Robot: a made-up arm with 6 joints.
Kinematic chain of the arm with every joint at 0, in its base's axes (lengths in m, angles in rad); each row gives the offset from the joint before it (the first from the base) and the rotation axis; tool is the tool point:
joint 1: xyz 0 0 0.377 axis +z
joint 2: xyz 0 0 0 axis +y
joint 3: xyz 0 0 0.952 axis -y
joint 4: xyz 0 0 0 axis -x
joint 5: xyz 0.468 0 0 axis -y
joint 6: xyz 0 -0.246 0 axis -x
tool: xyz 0 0 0
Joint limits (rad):
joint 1: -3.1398..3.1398
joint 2: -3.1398..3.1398
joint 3: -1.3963..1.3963
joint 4: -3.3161..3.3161
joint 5: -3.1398..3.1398
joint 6: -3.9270..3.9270
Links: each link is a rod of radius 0.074 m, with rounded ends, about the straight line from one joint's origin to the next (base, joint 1, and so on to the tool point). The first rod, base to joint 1, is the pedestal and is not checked.
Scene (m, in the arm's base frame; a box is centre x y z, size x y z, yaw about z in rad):
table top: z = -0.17
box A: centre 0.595 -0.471 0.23 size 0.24 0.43 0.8 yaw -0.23
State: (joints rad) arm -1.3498 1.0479 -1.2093 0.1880 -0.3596 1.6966
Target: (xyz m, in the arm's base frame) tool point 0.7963 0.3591 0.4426
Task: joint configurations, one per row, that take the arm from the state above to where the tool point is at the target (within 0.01 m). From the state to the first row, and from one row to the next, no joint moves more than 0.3 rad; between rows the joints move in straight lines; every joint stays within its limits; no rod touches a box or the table.
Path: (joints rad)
1: -1.0687 0.7522 -1.2561 -0.0198 -0.6082 1.9218
2: -0.7877 0.4565 -1.3028 -0.2276 -0.8568 2.1471
3: -0.5066 0.1607 -1.3496 -0.4354 -1.1054 2.3723
4: -0.2255 -0.1350 -1.3963 -0.6432 -1.3540 2.5976
5: 0.0317 0.0652 -1.1758 -0.5091 -1.2192 2.6113
6: 0.2890 0.2653 -0.9553 -0.3749 -1.0844 2.6249
7: 0.5462 0.4655 -0.7348 -0.2408 -0.9495 2.6386
8: 0.8035 0.6656 -0.5143 -0.1067 -0.8147 2.6523
9: 1.0607 0.8658 -0.2938 0.0275 -0.6798 2.6660
10: 1.3180 1.0659 -0.0734 0.1616 -0.5450 2.6796
11: 1.1498 1.0374 -0.2500 0.2899 -0.4986 2.4339
12: 0.9817 1.0090 -0.4266 0.4182 -0.4523 2.1881
13: 0.8135 0.9805 -0.6032 0.5465 -0.4059 1.9424
14: 0.6454 0.9520 -0.7798 0.6748 -0.3596 1.6966

